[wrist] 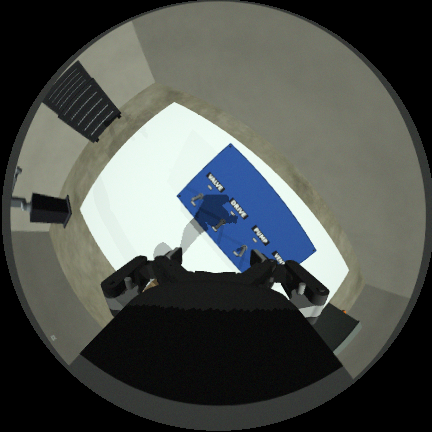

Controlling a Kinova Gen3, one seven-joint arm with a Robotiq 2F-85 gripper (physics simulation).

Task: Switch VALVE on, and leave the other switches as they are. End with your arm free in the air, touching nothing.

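Frame: origin at the arm's base, x ahead, y right, z down, level; centimetres.
Seen in the pictures: gripper, fingertip midpoint: (215, 256).
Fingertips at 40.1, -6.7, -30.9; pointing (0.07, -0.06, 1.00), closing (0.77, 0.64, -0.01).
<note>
Offsets run from my fingertips to a thing's top centre, as dx, dy, dz. "pt": to the spot under its first point. Level surfaces: height alone.
A blue panel (265, 195) lies on the white table top, right of the view's centre. A label reading VALVE @(pt +10.9, -14.1, +26.0) (215, 182) is near its upper left end, with the small grey VALVE lever @(+2.6, -14.1, +24.2) (198, 199) below it. The DRIVE lever @(+3.0, -2.2, +24.2) (219, 224) and the PUMP lever @(+3.5, +9.8, +24.2) (241, 250) follow down the row and lean much like the VALVE lever. The VENT label @(+12.2, +21.5, +25.6) (279, 258) is partly covered by the right finger, and its lever is hidden. The lever positions are too small to read as on or off. My gripper (215, 256) is open and empty, above the table and apart from the VALVE lever.
The white table top @(dz +36.8) (135, 175) extends left of the panel. A black slatted object (82, 102) is at the upper left, and a black box-shaped object (49, 208) on a grey mount is at the left. A dark flat-topped object (336, 325) is at the lower right. Arm shadow crosses the panel.
</note>
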